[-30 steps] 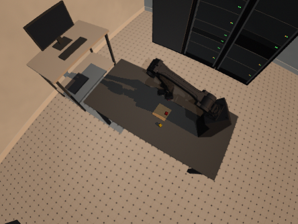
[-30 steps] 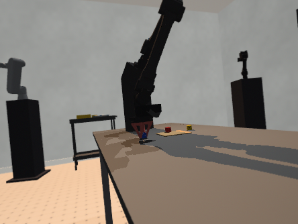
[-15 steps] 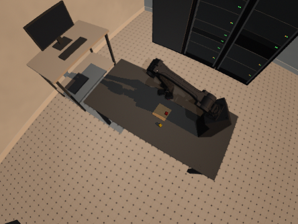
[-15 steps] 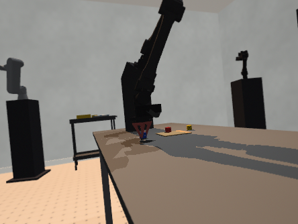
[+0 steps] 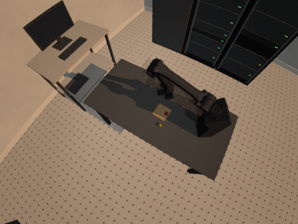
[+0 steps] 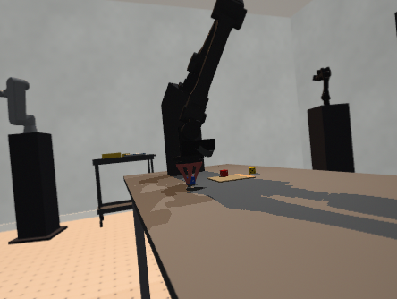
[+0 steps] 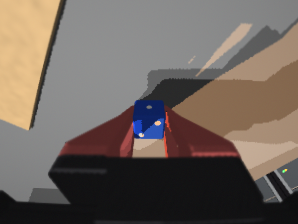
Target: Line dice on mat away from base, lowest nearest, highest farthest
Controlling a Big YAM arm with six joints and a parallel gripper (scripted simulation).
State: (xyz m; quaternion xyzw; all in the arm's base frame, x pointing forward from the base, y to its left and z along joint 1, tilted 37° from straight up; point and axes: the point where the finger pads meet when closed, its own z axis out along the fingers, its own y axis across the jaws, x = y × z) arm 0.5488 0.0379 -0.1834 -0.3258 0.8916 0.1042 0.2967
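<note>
Now: the tan mat 150 mm to the left of my hand, 50 mm behind it and 10 mm below it. Also, from my hand: blue die: right at my hand; yellow die: 260 mm to the left, 140 mm behind; red die: 140 mm to the left, 100 mm behind.
</note>
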